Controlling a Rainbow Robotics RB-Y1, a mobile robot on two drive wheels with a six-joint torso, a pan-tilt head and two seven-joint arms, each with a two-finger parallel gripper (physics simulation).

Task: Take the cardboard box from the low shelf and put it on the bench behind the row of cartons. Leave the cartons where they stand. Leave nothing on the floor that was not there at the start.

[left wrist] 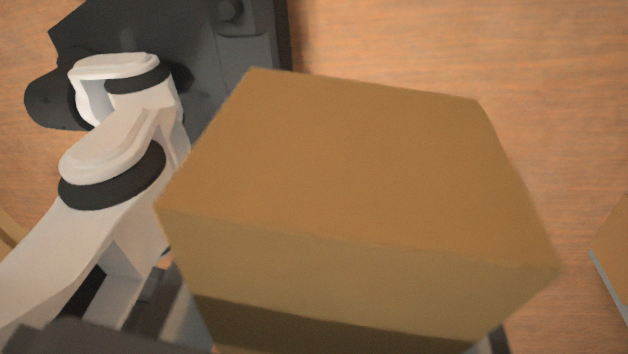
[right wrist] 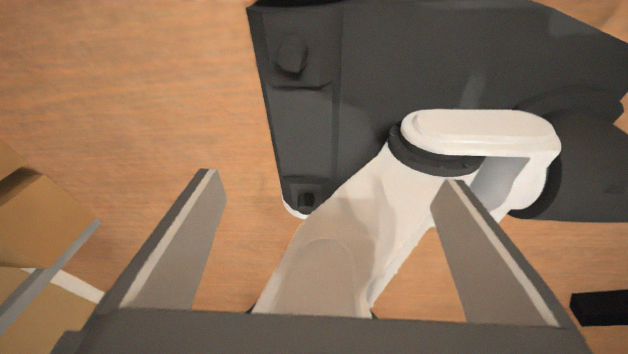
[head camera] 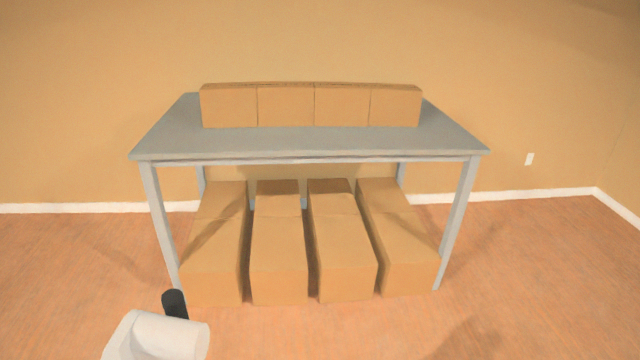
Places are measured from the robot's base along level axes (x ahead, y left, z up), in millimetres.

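Pixels of known places: left gripper, fingertip midpoint: [left wrist: 342, 195]; right gripper, fingertip midpoint: [right wrist: 329, 188].
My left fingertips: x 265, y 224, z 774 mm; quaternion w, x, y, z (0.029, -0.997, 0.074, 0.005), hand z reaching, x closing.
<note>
Behind a point stands the place of what it marks.
The cardboard box [left wrist: 350, 165] @(x 269, y 266, z 809 mm) fills the middle of the left wrist view. My left gripper [left wrist: 340, 305] is shut on it; its fingertips are hidden behind the box, and parts of the fingers show beside the box's lower corners. My right gripper [right wrist: 329, 188] @(x -72, y -209, z 531 mm) is open and empty. In the head view, the grey bench [head camera: 310, 142] @(x 1241, y -3, z 915 mm) stands ahead against the wall. A row of cartons [head camera: 285, 107] @(x 1416, y 111, z 1005 mm) stands side by side on it, towards the back. The bench top directly behind the row is hidden. The low shelf does not show in the head view.
Several long brown boxes [head camera: 277, 245] @(x 1347, y 159, z 271 mm) stand on the floor under the bench, between its grey legs [head camera: 162, 220] @(x 1130, y 649, z 578 mm) [head camera: 456, 220] @(x 1261, y -739, z 515 mm). My left arm [head camera: 170, 335] @(x 254, y 184, z 1063 mm) shows at the lower left. The robot's dark base [right wrist: 450, 60] @(x -255, y -147, z 169 mm) shows in the right wrist view, with a small black object [right wrist: 602, 307] @(x -1405, y 1048, z 73 mm) at the right.
</note>
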